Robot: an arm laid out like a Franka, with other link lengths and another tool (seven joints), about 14 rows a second.
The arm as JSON. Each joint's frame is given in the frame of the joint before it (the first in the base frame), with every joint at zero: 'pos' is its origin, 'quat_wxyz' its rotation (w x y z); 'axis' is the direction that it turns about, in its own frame. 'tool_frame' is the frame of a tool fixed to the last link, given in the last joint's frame.
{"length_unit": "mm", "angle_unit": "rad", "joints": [
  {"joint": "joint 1", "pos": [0.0, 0.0, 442.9], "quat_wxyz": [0.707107, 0.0, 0.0, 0.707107], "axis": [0.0, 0.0, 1.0]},
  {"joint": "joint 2", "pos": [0.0, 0.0, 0.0], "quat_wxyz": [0.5, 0.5, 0.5, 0.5], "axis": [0.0, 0.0, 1.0]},
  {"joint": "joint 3", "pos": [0.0, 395.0, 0.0], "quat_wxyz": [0.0, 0.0, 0.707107, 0.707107], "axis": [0.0, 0.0, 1.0]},
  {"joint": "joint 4", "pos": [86.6, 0.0, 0.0], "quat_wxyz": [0.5, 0.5, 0.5, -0.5], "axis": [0.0, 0.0, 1.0]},
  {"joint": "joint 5", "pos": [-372.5, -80.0, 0.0], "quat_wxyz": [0.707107, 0.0, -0.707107, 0.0], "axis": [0.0, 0.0, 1.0]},
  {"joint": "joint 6", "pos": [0.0, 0.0, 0.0], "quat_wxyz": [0.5, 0.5, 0.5, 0.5], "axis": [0.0, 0.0, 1.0]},
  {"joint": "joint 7", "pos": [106.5, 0.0, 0.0], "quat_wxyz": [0.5, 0.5, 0.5, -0.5], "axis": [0.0, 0.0, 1.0]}
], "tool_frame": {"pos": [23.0, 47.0, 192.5], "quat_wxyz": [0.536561, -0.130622, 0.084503, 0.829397]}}
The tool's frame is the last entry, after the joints.
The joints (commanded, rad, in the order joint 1, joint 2, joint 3, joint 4, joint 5, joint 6, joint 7), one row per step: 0.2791 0.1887 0.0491 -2.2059 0.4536 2.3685 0.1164; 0.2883 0.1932 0.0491 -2.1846 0.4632 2.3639 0.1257; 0.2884 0.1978 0.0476 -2.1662 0.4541 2.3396 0.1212; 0.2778 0.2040 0.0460 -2.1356 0.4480 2.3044 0.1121; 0.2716 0.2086 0.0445 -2.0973 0.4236 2.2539 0.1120; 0.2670 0.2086 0.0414 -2.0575 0.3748 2.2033 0.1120; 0.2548 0.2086 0.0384 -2.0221 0.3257 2.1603 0.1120; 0.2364 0.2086 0.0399 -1.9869 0.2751 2.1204 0.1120; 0.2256 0.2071 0.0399 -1.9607 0.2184 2.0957 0.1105; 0.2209 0.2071 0.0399 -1.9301 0.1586 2.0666 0.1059; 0.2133 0.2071 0.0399 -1.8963 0.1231 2.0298 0.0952; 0.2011 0.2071 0.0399 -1.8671 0.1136 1.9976 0.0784; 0.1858 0.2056 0.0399 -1.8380 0.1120 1.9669 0.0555; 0.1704 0.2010 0.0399 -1.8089 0.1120 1.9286 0.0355; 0.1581 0.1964 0.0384 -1.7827 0.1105 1.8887 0.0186; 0.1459 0.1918 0.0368 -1.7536 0.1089 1.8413 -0.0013; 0.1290 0.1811 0.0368 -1.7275 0.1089 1.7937 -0.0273; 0.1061 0.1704 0.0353 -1.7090 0.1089 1.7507 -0.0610
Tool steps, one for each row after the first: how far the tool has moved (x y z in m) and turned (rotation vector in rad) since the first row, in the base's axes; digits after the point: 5 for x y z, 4 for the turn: 0.00526 0.00807 0.00664 0.0113 -0.0063 -0.0054; 0.00729 0.01067 0.00912 0.0103 0.0002 0.0115; 0.01404 0.00892 0.01517 0.0149 0.0062 0.0231; 0.01914 0.00989 0.02346 0.0080 0.0166 0.0478; 0.02422 0.00881 0.03477 -0.0177 0.0159 0.0868; 0.03080 0.00106 0.04488 -0.0478 0.0127 0.1137; 0.03811 -0.00930 0.05532 -0.0808 0.0072 0.1362; 0.04397 -0.01826 0.06419 -0.1222 -0.0068 0.1635; 0.04907 -0.02406 0.07374 -0.1676 -0.0205 0.2000; 0.05381 -0.02993 0.08469 -0.1941 -0.0259 0.2257; 0.05823 -0.03663 0.09482 -0.1992 -0.0270 0.2382; 0.06278 -0.04448 0.10646 -0.1970 -0.0306 0.2491; 0.06516 -0.05272 0.11926 -0.1938 -0.0290 0.2576; 0.06571 -0.06052 0.13037 -0.1929 -0.0228 0.2660; 0.06491 -0.06828 0.14207 -0.1915 -0.0126 0.2785; 0.06232 -0.07793 0.15651 -0.1875 -0.0062 0.2930; 0.05895 -0.09226 0.16777 -0.1827 0.0023 0.3073
